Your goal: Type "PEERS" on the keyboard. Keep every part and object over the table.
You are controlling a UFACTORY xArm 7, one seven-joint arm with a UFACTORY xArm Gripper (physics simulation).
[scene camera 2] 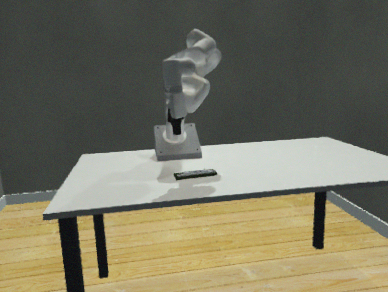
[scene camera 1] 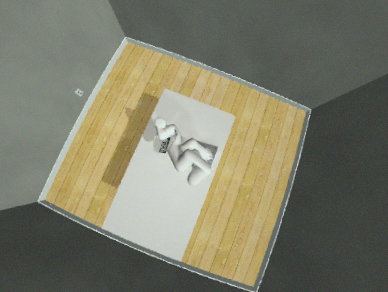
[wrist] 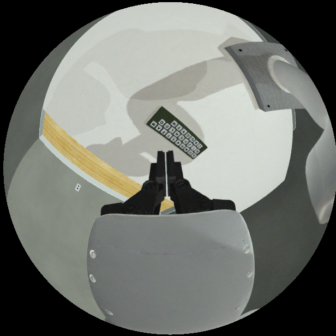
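Pixels of known places: gripper, fingertip midpoint: (scene camera 2: 177, 134); arm's base at its link origin: (scene camera 2: 174, 136) (scene camera 1: 204, 154).
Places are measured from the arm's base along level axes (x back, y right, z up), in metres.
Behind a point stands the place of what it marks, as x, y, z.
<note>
The keyboard (scene camera 1: 164, 145) @[-0.395, -0.058, -0.085] (scene camera 2: 195, 174) @[-0.421, -0.039, -0.089] (wrist: 177, 132) is a dark green slab with rows of small white letter keys. It lies flat on the white table (scene camera 1: 150, 200) @[-0.310, -0.595, -0.103] (scene camera 2: 280, 165) @[-0.349, -0.457, -0.103] (wrist: 240, 150), turned at a slant in the wrist view. My gripper (scene camera 2: 176, 134) @[-0.392, 0.028, 0.085] (wrist: 165, 161) is shut with nothing between its black fingers and points down. It hangs above the table, clear of the keyboard. In the wrist view the fingertips show just below the keyboard's lower long edge. The arm hides the gripper in scene camera 1. Most of the key letters are small and hard to read.
The arm's grey base plate (scene camera 2: 180, 154) @[-0.111, -0.014, -0.076] (wrist: 247, 75) is bolted near the table's back edge, behind the keyboard in scene camera 2. The arm's shadow falls on the table around the keyboard. Wooden floor (scene camera 1: 250, 175) (scene camera 2: 200, 240) lies beyond the table edges.
</note>
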